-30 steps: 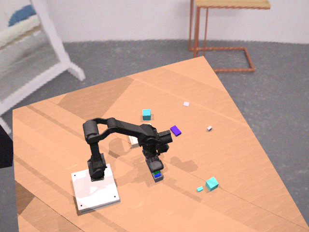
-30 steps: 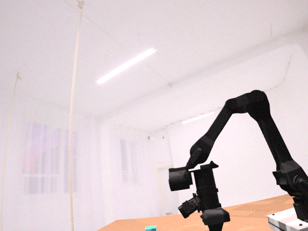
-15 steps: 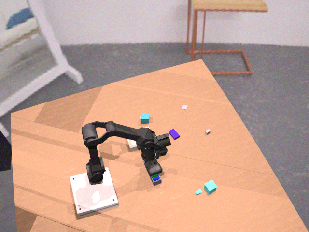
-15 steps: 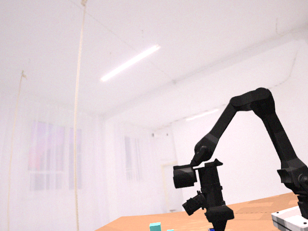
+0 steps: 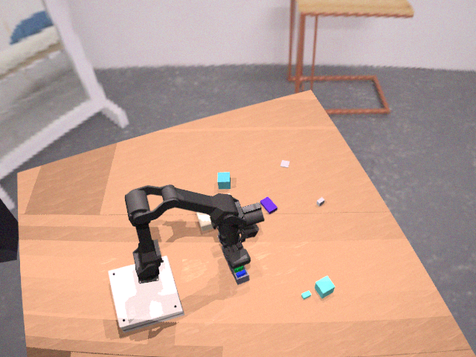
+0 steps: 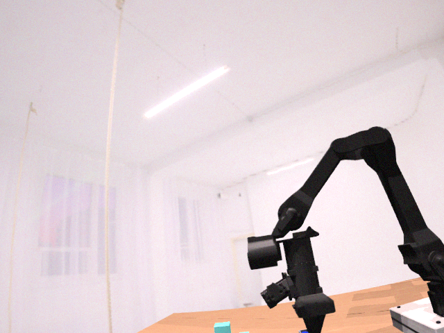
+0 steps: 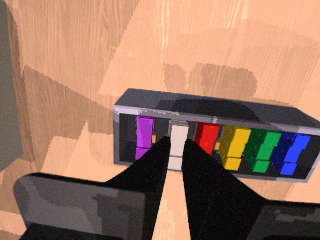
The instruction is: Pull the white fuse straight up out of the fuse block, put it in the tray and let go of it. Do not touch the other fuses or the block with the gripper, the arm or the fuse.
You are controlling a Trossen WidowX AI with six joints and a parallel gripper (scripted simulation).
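The red fuse is 2 cm to the right of my gripper tip and 2 cm below it. From my gripper tip the other things lie so: purple fuse (2 cm to the left, 2 cm below); white fuse (1 cm below); yellow fuse (1 cm ahead, 4 cm to the right, 2 cm below).
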